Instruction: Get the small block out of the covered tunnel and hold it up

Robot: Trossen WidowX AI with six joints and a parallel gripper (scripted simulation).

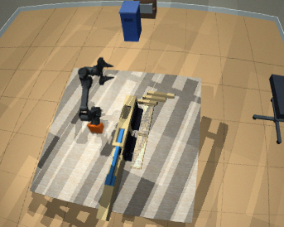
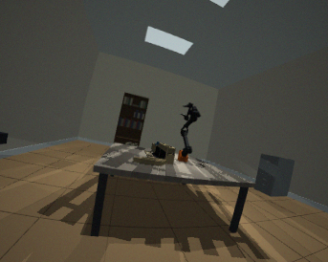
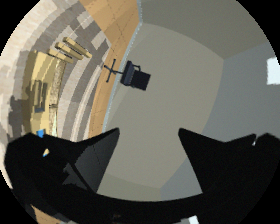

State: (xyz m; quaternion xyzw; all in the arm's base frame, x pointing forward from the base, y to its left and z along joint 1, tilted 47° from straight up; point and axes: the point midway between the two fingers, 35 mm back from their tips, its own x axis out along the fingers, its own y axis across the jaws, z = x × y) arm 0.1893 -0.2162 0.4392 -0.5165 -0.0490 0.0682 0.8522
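My gripper tip is 90 mm short of the tan covered tunnel, 370 mm to the left of it and 480 mm above it. From my gripper tip the other things lie so: small red block: 60 mm ahead, 160 mm to the right, 440 mm below.
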